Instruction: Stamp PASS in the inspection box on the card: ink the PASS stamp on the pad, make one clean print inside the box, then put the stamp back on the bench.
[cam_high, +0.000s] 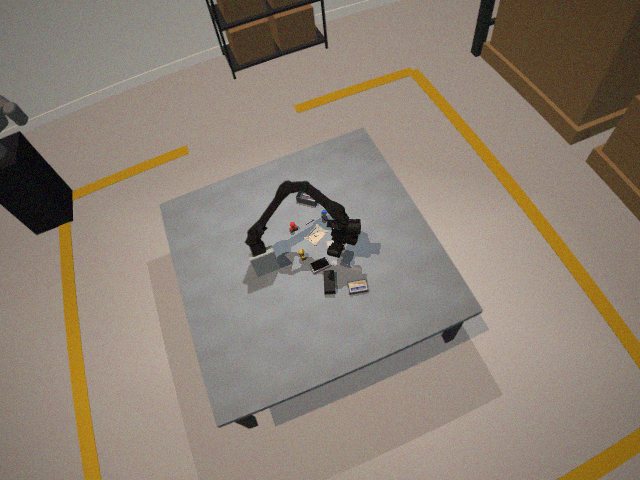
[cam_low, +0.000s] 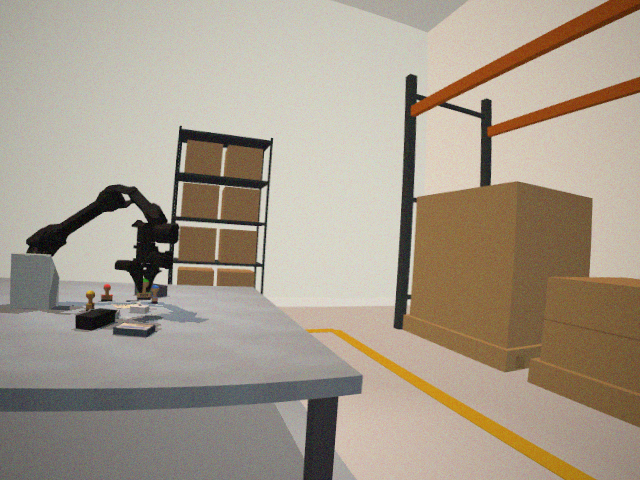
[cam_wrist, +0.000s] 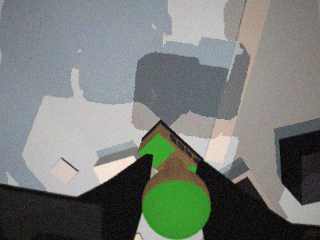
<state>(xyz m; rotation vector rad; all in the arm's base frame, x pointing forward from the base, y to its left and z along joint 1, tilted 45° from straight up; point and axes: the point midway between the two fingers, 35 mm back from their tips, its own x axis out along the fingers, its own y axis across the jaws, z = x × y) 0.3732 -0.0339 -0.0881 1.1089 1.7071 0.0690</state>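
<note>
Right now my gripper tip is 12 cm past the ink pad, 7 cm above it and 1 cm to the left of it. The rest, counted from my gripper tip: black block 12 cm to the right, 11 cm behind, 6 cm below; green-knobbed stamp right at my gripper tip; card 16 cm to the left, 8 cm below, 8 cm behind.
</note>
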